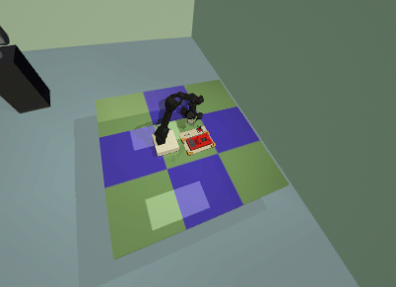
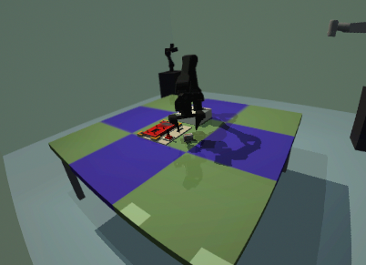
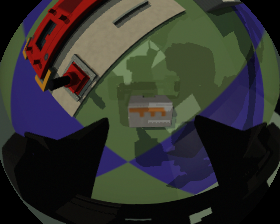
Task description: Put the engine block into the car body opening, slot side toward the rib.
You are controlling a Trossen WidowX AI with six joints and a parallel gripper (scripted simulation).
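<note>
Right now my gripper tip is 4 cm above the engine block.
</note>
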